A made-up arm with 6 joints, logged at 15 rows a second.
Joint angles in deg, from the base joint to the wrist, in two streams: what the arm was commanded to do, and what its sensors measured. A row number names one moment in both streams.
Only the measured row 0 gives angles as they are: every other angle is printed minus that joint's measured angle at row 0.
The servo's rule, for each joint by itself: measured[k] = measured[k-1] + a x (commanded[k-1-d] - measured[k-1]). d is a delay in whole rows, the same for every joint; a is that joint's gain. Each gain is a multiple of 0.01, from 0.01 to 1. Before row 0 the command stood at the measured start. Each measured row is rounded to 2 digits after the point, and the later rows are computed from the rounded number. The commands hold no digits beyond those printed.
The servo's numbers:
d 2
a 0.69 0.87 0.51 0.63 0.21 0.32
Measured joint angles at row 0:
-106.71 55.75 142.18 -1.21 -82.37 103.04
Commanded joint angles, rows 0 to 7:
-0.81 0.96 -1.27 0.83 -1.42 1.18
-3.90 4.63 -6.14 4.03 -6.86 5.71
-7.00 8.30 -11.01 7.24 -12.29 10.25
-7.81 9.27 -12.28 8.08 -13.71 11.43
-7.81 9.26 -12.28 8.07 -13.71 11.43
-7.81 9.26 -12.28 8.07 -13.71 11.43
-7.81 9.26 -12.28 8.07 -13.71 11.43
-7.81 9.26 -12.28 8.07 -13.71 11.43
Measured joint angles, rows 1 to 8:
0.00 0.00 0.00 0.00 0.00 0.00
0.00 0.00 0.00 0.00 0.00 0.00
-0.56 0.84 -0.65 0.52 -0.30 0.38
-2.86 4.14 -3.45 2.73 -1.68 2.09
-5.72 7.76 -7.31 5.57 -3.91 4.70
-7.16 9.07 -9.84 7.15 -5.97 6.85
-7.61 9.24 -11.08 7.73 -7.60 8.32
-7.75 9.26 -11.69 7.94 -8.88 9.32

